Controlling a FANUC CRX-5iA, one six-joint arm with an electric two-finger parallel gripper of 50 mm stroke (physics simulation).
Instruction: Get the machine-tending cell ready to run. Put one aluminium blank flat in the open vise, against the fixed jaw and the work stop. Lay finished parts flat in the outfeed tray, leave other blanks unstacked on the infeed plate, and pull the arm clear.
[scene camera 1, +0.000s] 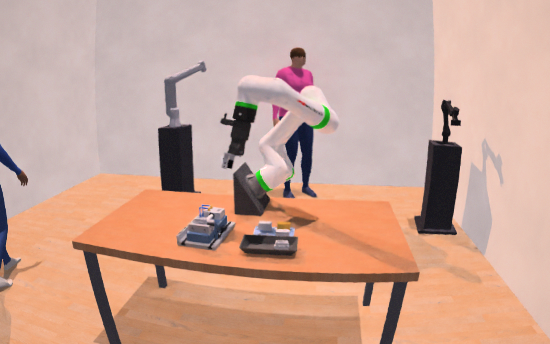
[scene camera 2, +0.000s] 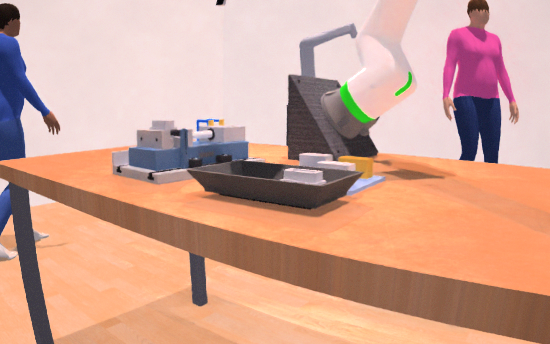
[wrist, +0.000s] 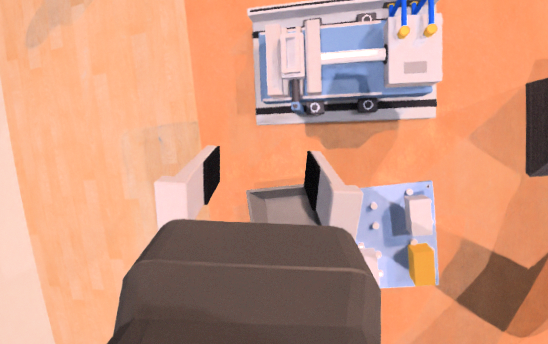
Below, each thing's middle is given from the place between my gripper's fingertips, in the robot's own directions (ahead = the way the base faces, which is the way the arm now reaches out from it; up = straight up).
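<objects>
The blue vise bed (scene camera 2: 148, 158) first: my hand is 31 cm above it, 5 cm past it and 13 cm to the left of it. The dark outfeed tray (scene camera 2: 259, 181) is 33 cm below my hand, 19 cm to the left of it and 2 cm ahead of it. There's a pale blue infeed plate (wrist: 392, 239) that's well below my hand, a good way behind it and a good way to the left of it. And the yellow block (wrist: 421, 257) is 20 cm behind my hand, 20 cm to the left of it and 32 cm below it.
</objects>
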